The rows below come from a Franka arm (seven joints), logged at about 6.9 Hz.
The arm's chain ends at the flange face. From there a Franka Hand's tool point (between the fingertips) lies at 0.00 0.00 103.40 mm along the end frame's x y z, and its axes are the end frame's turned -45 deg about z.
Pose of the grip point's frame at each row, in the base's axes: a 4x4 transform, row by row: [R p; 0 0 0 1], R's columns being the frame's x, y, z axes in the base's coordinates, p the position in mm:
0.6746 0.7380 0.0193 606.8; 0.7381 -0.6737 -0.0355 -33.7; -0.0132 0.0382 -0.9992 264.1; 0 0 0 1
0.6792 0.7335 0.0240 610.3; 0.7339 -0.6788 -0.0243 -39.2; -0.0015 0.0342 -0.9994 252.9; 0 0 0 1
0.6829 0.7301 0.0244 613.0; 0.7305 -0.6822 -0.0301 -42.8; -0.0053 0.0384 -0.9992 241.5; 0 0 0 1
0.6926 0.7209 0.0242 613.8; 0.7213 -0.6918 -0.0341 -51.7; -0.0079 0.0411 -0.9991 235.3; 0 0 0 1
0.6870 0.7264 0.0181 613.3; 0.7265 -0.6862 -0.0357 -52.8; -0.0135 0.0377 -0.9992 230.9; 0 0 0 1
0.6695 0.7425 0.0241 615.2; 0.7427 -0.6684 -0.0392 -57.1; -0.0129 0.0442 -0.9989 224.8; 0 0 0 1
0.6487 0.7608 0.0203 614.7; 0.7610 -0.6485 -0.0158 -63.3; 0.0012 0.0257 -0.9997 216.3; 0 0 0 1
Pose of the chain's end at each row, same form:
0.9989 0.0448 0.0193 604.8; 0.0455 -0.9983 -0.0355 -30.0; 0.0177 0.0363 -0.9992 367.4; 0 0 0 1
0.9989 0.0384 0.0240 607.8; 0.0390 -0.9989 -0.0243 -36.7; 0.0231 0.0252 -0.9994 356.2; 0 0 0 1
0.9991 0.0334 0.0244 610.5; 0.0342 -0.9989 -0.0301 -39.7; 0.0234 0.0309 -0.9992 344.8; 0 0 0 1
0.9995 0.0200 0.0242 611.3; 0.0209 -0.9992 -0.0341 -48.2; 0.0235 0.0346 -0.9991 338.6; 0 0 0 1
0.9994 0.0279 0.0181 611.4; 0.0285 -0.9989 -0.0357 -49.1; 0.0171 0.0362 -0.9992 334.2; 0 0 0 1
0.9984 0.0516 0.0241 612.7; 0.0525 -0.9978 -0.0392 -53.0; 0.0221 0.0404 -0.9989 328.1; 0 0 0 1
0.9967 0.0793 0.0203 612.6; 0.0795 -0.9967 -0.0158 -61.7; 0.0190 0.0173 -0.9997 319.7; 0 0 0 1

